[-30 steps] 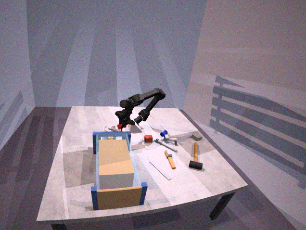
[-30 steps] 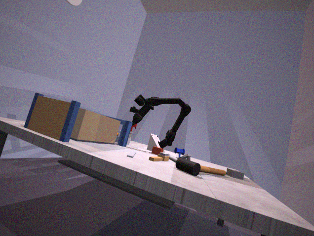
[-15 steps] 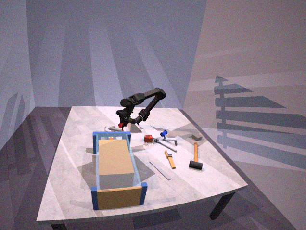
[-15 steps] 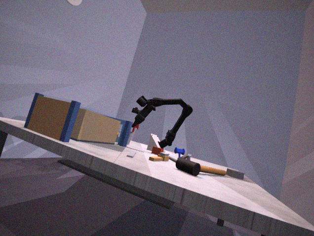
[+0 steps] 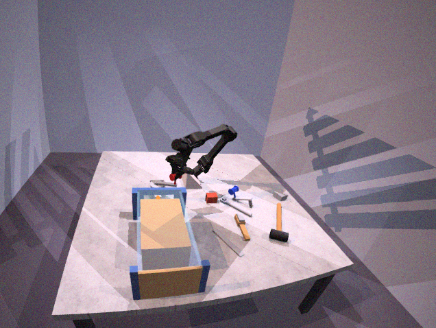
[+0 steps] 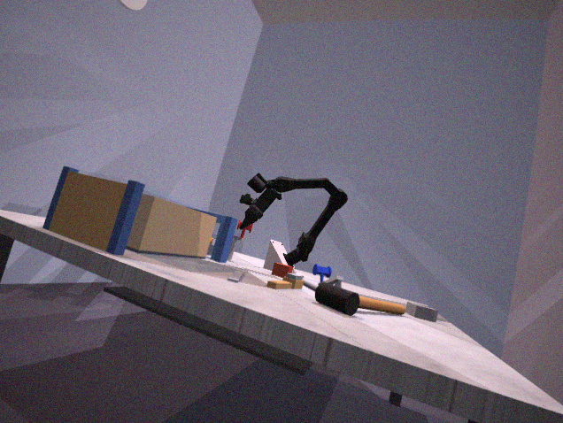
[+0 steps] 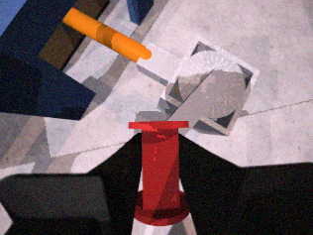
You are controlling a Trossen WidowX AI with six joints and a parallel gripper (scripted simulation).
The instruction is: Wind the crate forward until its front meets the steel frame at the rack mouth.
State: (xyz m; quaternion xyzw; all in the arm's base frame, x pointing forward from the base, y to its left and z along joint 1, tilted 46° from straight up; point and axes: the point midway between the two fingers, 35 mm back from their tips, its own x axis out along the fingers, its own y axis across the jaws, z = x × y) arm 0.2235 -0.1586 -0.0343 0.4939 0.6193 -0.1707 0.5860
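Now: gripper tip 100 mm to the left of the pale winch body, 100 mm above it and 40 mm past it. The rest, counted from my gripper tip: red winch handle grip: 10 mm to the left, 10 mm behind; winch handle: 30 mm below, 20 mm to the right, 10 mm behind; clear-panelled cubby: 380 mm ahead, 50 mm to the right, 20 mm below.
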